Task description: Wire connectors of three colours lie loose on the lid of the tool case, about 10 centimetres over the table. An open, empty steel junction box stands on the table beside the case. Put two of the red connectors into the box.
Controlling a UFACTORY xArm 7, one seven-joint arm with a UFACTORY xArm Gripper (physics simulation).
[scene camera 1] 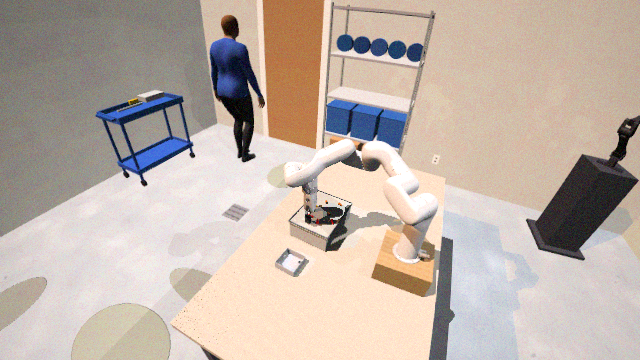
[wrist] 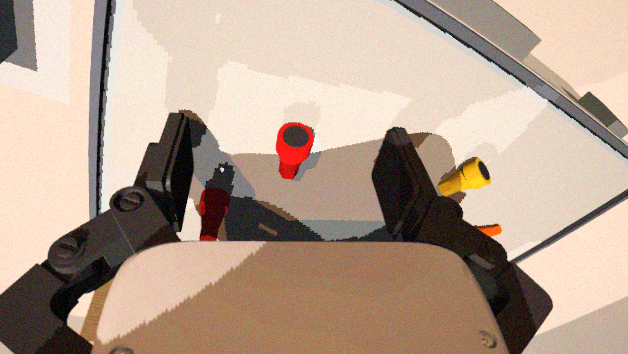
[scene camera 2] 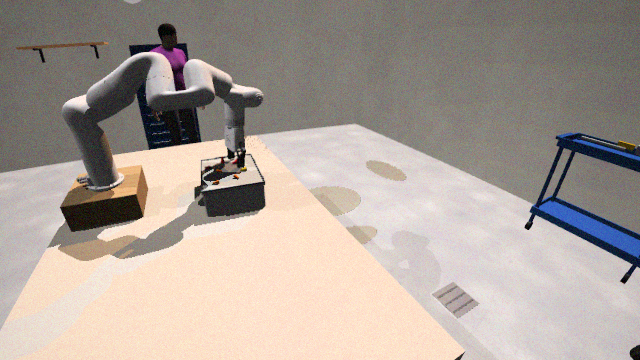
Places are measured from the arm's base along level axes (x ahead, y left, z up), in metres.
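Pixels of known places: gripper, fingertip midpoint: (scene camera 1: pixel 310 216) (wrist: pixel 288 145) (scene camera 2: pixel 235 162); arm's base, origin of the base link: (scene camera 1: pixel 406 253) (scene camera 2: pixel 106 182).
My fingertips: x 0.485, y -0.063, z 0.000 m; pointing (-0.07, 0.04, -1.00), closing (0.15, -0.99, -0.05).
Note:
Ahead of a thing's pixels: the offset from my fingertips to its top centre. "spot": to the spot under its first point.
The tool case {dy -0.061, dx -0.038, dz +0.001 m} (scene camera 1: pixel 307 236) (scene camera 2: pixel 235 201) stands on the table. My gripper (scene camera 1: pixel 309 218) (scene camera 2: pixel 236 158) (wrist: pixel 288 145) is open and empty, pointing down low over its lid. In the wrist view a bright red connector {dy -0.002, dx -0.002, dz +0.013 m} (wrist: pixel 295 150) lies between the fingers, apart from both. A shaded red connector {dy +0.028, dx -0.048, dz +0.024 m} (wrist: pixel 214 212) lies close to the left finger, partly hidden by the gripper body. A yellow connector {dy -0.090, dx +0.004, dz +0.012 m} (wrist: pixel 472 173) (scene camera 2: pixel 243 169) lies outside the right finger. An orange connector {dy -0.141, dx -0.039, dz +0.009 m} (wrist: pixel 493 230) is partly hidden behind that finger. The open junction box {dy +0.230, dx +0.006, dz -0.068 m} (scene camera 1: pixel 284 268) stands beside the case.
The arm's base stands on a wooden block (scene camera 1: pixel 400 278) (scene camera 2: pixel 97 212). The lid has a dark raised-looking rim {spot: dy -0.070, dx +0.061, dz -0.003 m} (wrist: pixel 500 67). More orange connectors, one of them {dy -0.148, dx -0.116, dz +0.009 m} (scene camera 2: pixel 216 182) near the lid's edge, lie on the lid. A person (scene camera 1: pixel 232 70) and a blue cart (scene camera 1: pixel 150 111) are beyond the table.

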